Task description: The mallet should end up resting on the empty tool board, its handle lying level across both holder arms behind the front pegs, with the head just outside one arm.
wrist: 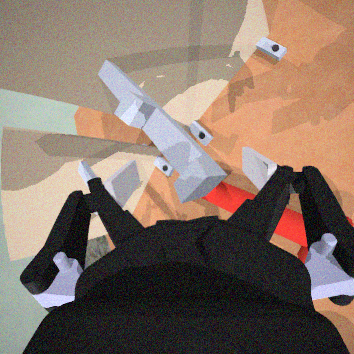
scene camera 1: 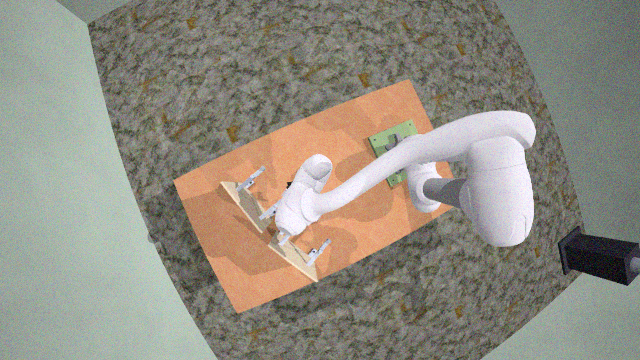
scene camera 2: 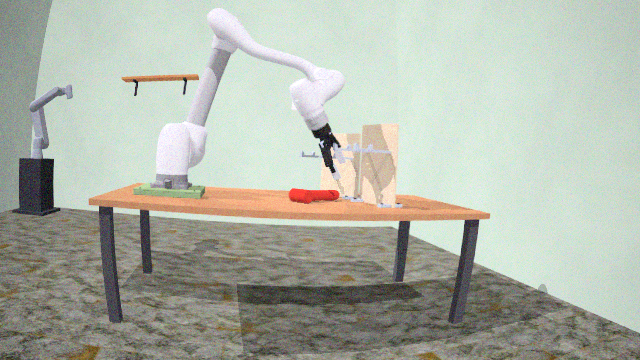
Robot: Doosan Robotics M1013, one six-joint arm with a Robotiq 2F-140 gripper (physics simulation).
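Places are measured from the arm's base along level axes (x ahead, y left, z up), in centimetres.
Where they show: gripper, fingertip midpoint: (scene camera 2: 340,170); arm's base at its link origin: (scene camera 2: 171,186).
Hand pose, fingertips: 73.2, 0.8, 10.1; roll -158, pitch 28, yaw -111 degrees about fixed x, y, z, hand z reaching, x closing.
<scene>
Each offset is from my fingertips to the top centre of the thing, as dx, dy, dz. "spot": to the spot under its first point. Level surfaces: height alone.
The red mallet @(-9.3, -2.7, -7.6) (scene camera 2: 314,195) (wrist: 285,225) lies on the table, its head towards the robot base and its handle towards the boards. It is hidden under the arm in scene camera 1. Two upright pale tool boards stand at the table's far end: one (scene camera 1: 245,204) (scene camera 2: 382,175) (wrist: 150,30) and another (scene camera 1: 299,259) (scene camera 2: 352,172) (wrist: 30,225). No tool shows on either. My gripper (scene camera 2: 339,167) (wrist: 188,164) is open and empty, tilted down above the table beside the boards. In the wrist view, a grey holder arm (wrist: 160,130) of the first board shows between the fingertips, not gripped.
Grey holder arms (scene camera 1: 251,179) (scene camera 1: 318,252) stick out from the boards. Small foot brackets @(spot: +13.3, -18.8, -11.5) (wrist: 271,48) @(spot: +6.0, +11.0, -11.1) (wrist: 164,166) sit at the boards' bases. The green base plate (scene camera 1: 377,142) (scene camera 2: 170,192) is at the other end of the orange table @(dz -12.7) (scene camera 1: 320,135) (scene camera 2: 250,209). A wall shelf (scene camera 2: 160,78) is behind.
</scene>
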